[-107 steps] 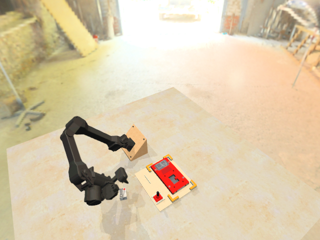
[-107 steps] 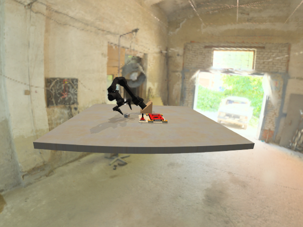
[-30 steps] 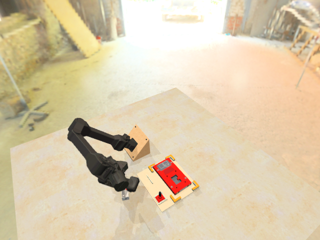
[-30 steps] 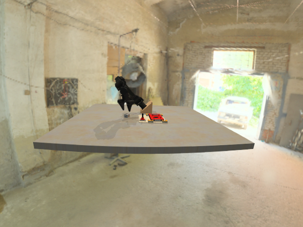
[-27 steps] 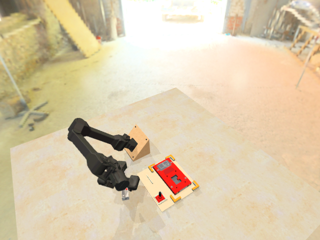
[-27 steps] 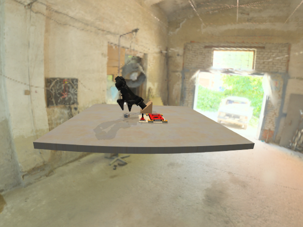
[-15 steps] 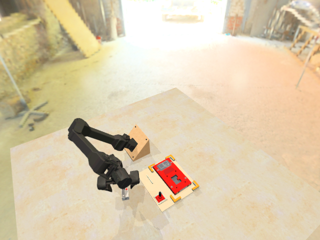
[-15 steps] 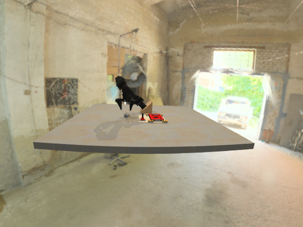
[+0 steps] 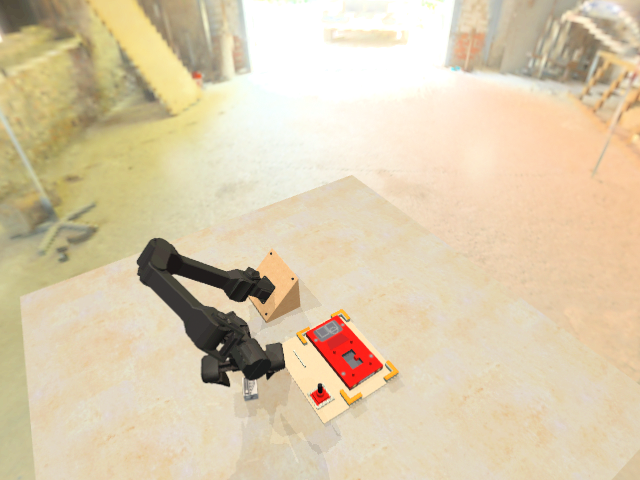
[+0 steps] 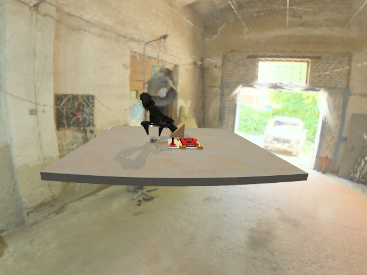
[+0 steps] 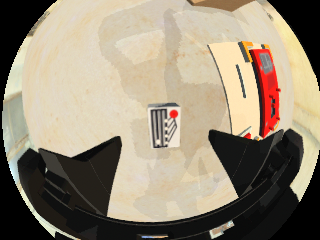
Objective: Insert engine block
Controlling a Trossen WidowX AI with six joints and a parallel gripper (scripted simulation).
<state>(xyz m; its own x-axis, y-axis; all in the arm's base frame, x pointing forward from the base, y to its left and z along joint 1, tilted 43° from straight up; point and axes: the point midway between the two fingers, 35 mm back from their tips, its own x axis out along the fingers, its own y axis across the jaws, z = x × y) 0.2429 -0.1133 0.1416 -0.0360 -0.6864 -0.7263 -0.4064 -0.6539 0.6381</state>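
Now: gripper tip 4 cm above the engine block.
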